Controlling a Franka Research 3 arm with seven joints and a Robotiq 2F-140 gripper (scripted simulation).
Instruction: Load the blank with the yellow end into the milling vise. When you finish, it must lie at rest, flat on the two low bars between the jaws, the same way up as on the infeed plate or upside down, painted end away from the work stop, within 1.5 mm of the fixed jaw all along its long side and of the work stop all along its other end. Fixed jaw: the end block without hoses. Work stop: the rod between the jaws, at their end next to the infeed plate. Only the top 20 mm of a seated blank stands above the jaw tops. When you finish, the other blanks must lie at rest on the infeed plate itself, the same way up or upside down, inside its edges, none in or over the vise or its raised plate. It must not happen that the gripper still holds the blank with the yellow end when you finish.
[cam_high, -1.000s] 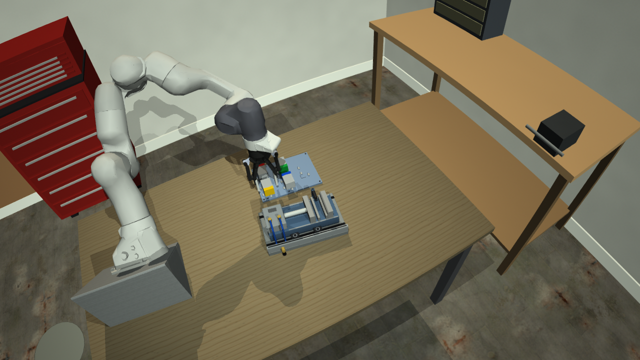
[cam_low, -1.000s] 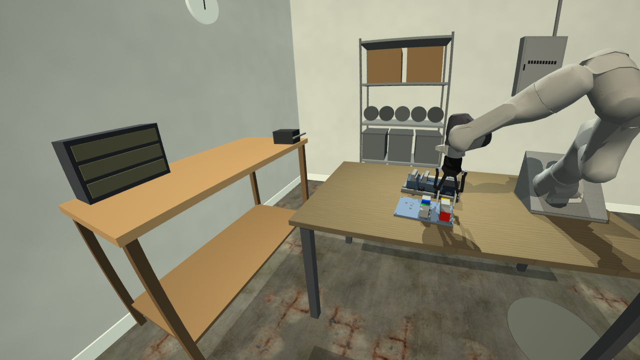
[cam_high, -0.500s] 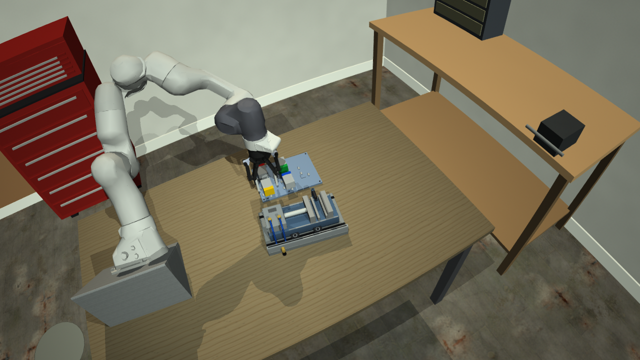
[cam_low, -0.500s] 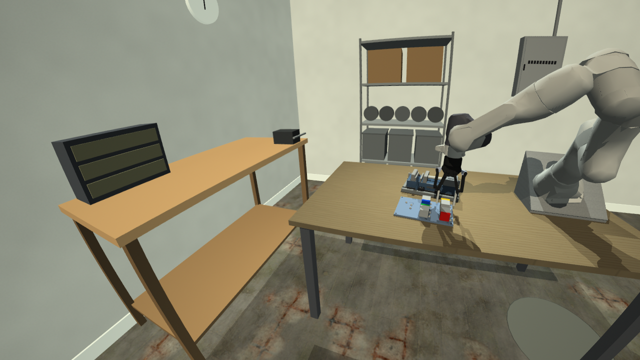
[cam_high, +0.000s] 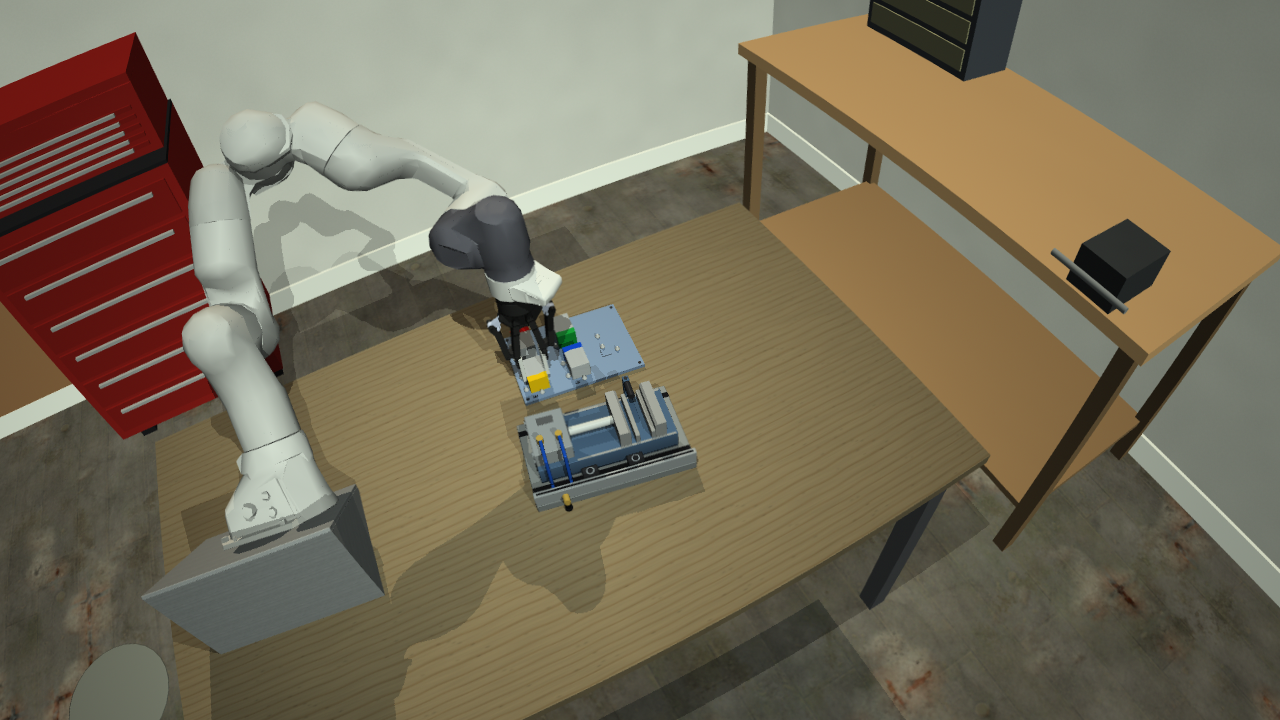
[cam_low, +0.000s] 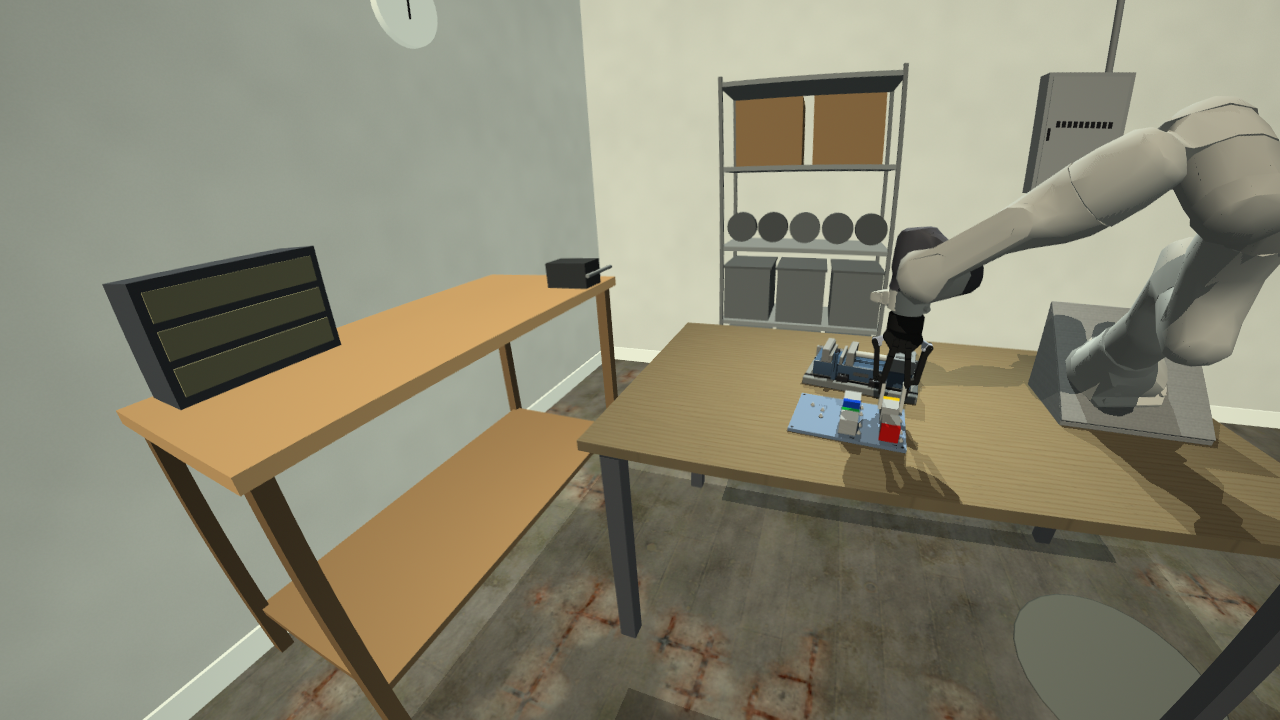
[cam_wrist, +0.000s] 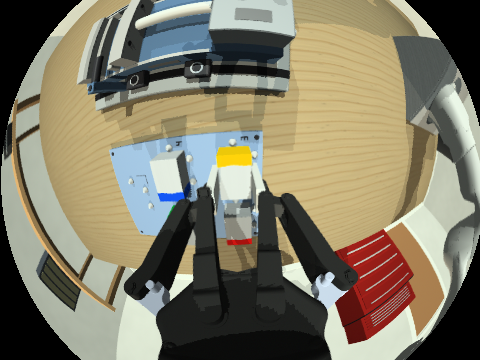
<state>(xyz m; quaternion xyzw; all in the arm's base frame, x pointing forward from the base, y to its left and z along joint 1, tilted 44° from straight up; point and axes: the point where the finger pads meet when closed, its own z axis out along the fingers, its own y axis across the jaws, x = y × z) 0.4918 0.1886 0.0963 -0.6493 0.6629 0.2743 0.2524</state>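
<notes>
Now: the blue-ended blank 9 cm ahead of my hand and 4 cm below it. Also, from my hand: red-ended blank (9 cm to the left, 4 cm below); hosed end block (20 cm to the right, 3 cm behind, 2 cm above); green-ended blank (9 cm to the left, 9 cm ahead, 4 cm below).
</notes>
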